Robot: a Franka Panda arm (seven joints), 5 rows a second.
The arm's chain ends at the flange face. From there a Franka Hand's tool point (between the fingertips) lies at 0.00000 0.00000 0.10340 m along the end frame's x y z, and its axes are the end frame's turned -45 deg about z.
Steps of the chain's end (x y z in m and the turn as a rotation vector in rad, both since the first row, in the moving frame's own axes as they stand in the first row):
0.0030 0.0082 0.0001 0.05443 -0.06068 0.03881
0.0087 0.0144 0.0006 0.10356 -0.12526 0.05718
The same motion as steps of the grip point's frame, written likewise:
-0.0040 -0.0005 -0.0002 0.08140 -0.00442 0.03881
-0.0051 -0.0004 -0.0008 0.16180 -0.01534 0.05718

